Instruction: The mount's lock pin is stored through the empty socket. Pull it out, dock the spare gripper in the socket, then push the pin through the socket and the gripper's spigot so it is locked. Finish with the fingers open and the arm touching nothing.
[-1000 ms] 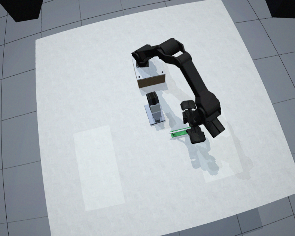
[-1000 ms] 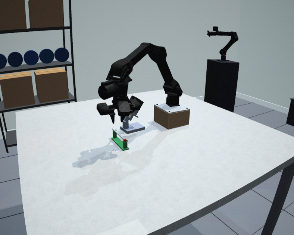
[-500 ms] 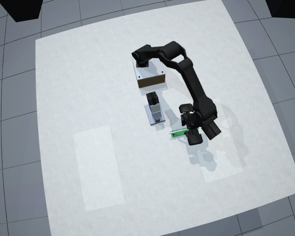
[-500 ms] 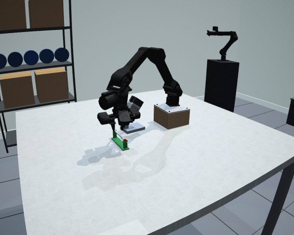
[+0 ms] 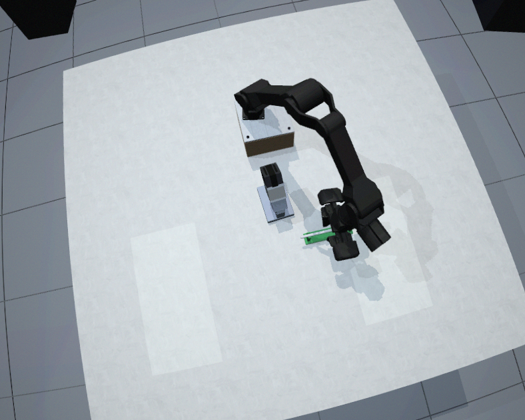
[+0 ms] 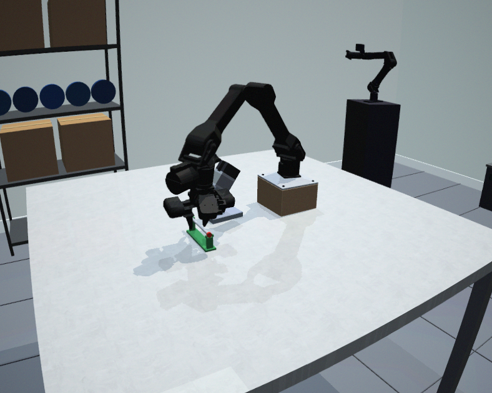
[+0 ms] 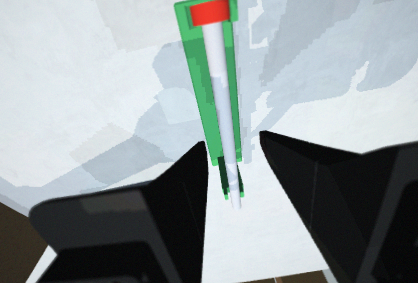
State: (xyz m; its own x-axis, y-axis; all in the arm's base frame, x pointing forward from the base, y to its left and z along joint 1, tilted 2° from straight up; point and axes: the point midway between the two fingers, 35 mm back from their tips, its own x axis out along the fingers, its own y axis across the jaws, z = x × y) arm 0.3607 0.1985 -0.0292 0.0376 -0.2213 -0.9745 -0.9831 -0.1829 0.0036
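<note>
Right now my gripper tip is 10 mm to the right of the green rack, 10 mm past it and 10 mm above it. From my gripper tip the other things lie so: grey mount (130 mm to the right, 100 mm behind, 20 mm above); then spare gripper (140 mm to the right, 110 mm behind, 80 mm above).
</note>
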